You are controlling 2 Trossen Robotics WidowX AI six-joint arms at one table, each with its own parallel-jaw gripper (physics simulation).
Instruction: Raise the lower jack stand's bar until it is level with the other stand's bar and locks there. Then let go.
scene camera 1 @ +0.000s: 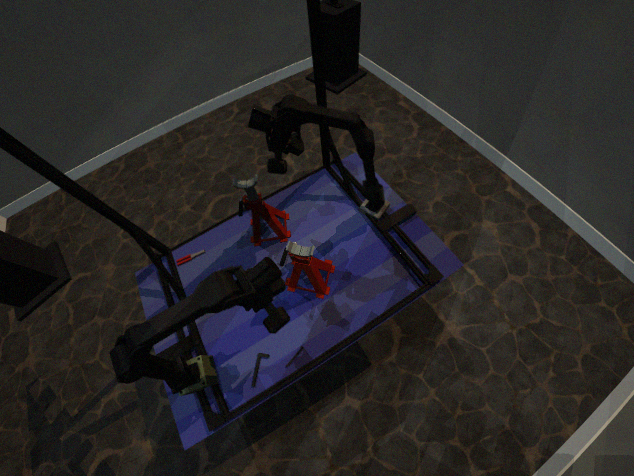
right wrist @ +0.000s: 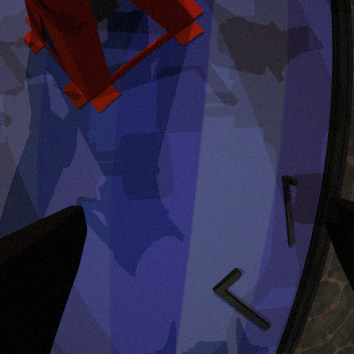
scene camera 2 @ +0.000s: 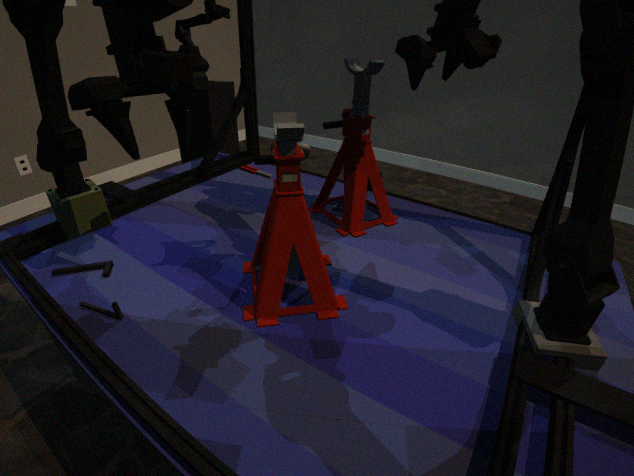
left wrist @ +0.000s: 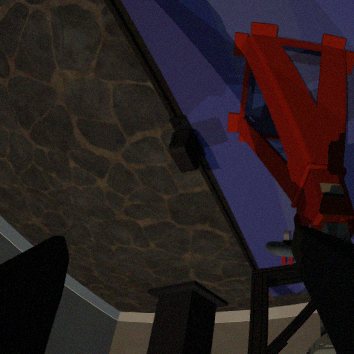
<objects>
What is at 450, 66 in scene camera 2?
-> My left gripper.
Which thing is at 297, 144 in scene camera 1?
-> My left gripper.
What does my right gripper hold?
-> Nothing.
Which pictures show my right gripper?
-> Scene camera 1, the right wrist view and scene camera 2 only.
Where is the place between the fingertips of my right gripper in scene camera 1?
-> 275, 302
</objects>
